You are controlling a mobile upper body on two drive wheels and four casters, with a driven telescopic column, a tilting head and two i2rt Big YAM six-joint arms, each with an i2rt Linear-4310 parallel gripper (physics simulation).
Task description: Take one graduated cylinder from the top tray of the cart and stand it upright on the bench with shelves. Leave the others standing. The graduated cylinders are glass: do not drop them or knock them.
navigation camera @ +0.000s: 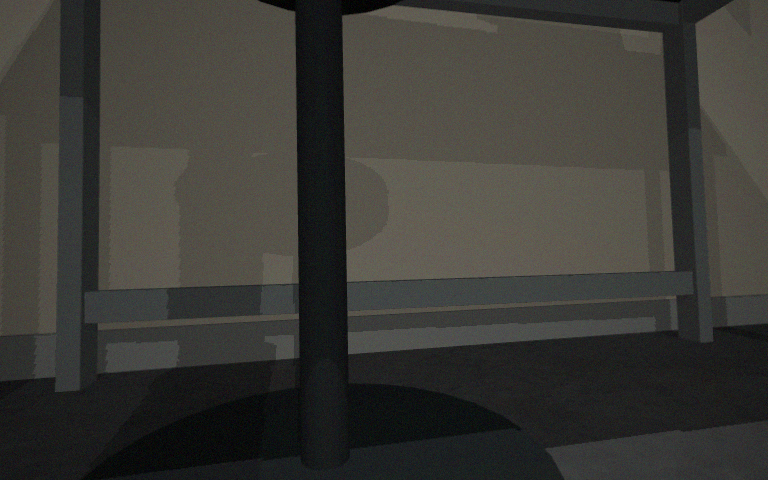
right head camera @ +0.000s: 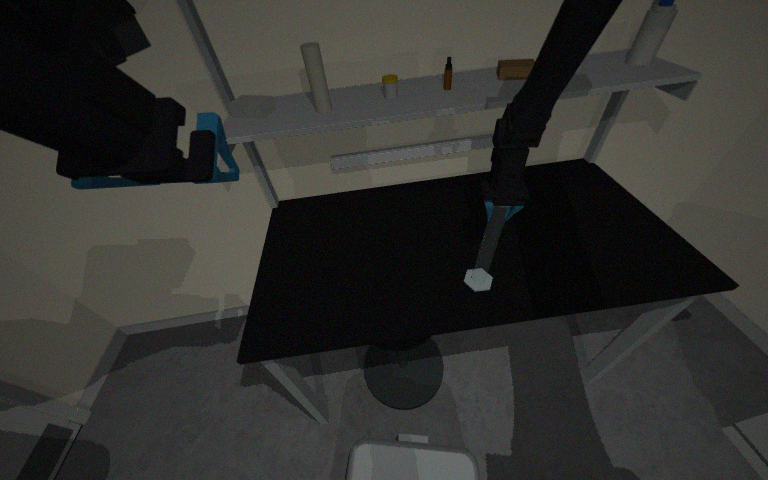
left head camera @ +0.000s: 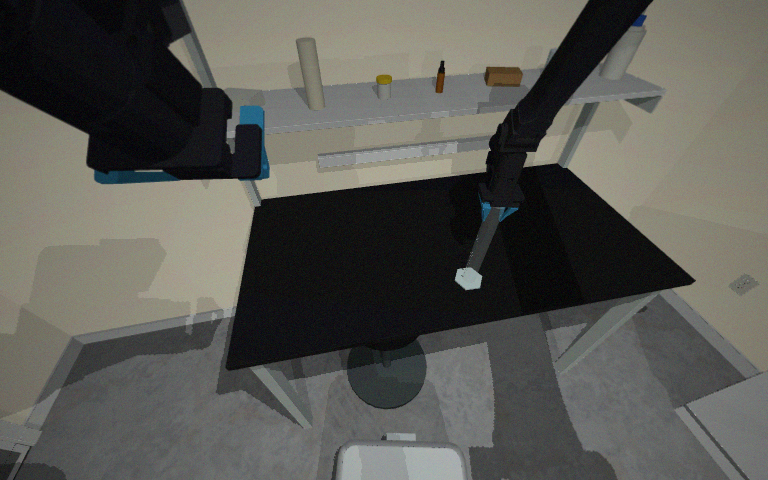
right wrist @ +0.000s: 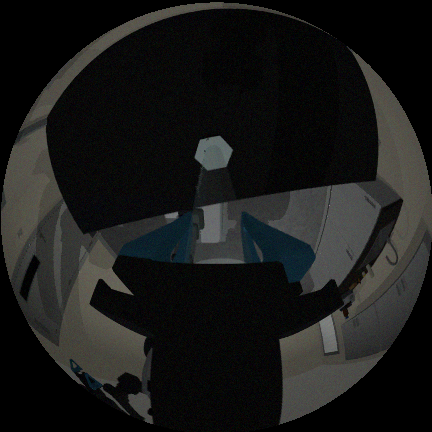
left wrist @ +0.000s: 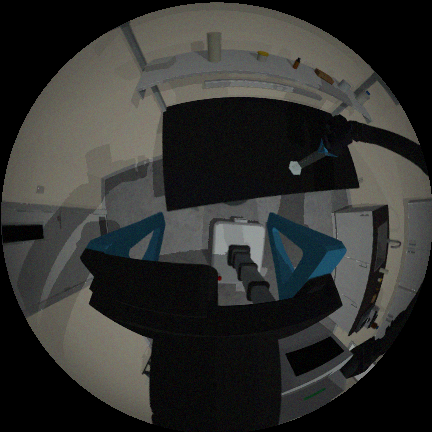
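The black-topped bench has a shelf above its back. My right gripper is shut on a clear graduated cylinder by its upper part, over the right half of the bench. The cylinder's pale hexagonal base points down and toward the front; the tube looks slanted in the head views. I cannot tell whether the base touches the bench top. My left gripper is open and empty, left of the bench. I cannot make out the cart's top tray or the other cylinders.
The shelf holds a tall beige cylinder, a yellow-lidded jar, an amber bottle, a brown box and a blue-capped white bottle. A stool's round base stands beneath the bench's front edge.
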